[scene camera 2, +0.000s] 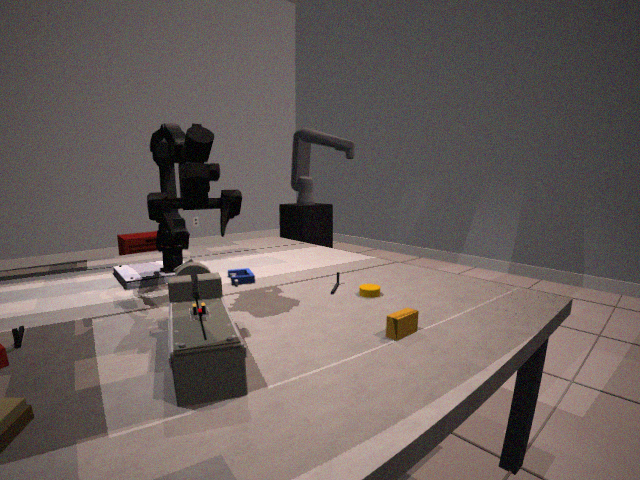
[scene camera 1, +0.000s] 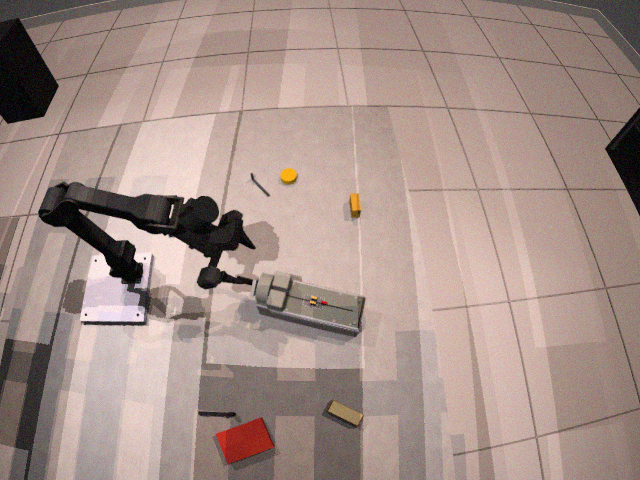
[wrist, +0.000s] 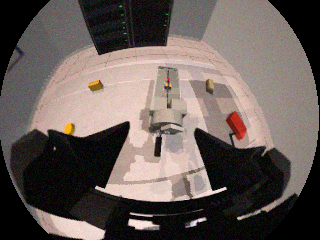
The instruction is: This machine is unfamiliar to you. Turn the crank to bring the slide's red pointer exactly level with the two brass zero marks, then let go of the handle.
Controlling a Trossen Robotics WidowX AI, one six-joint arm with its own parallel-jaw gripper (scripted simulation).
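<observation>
A grey machine is part of the scene. The gripper, visible in scene camera 1 and in the wrist view, is open and holds nothing.
</observation>
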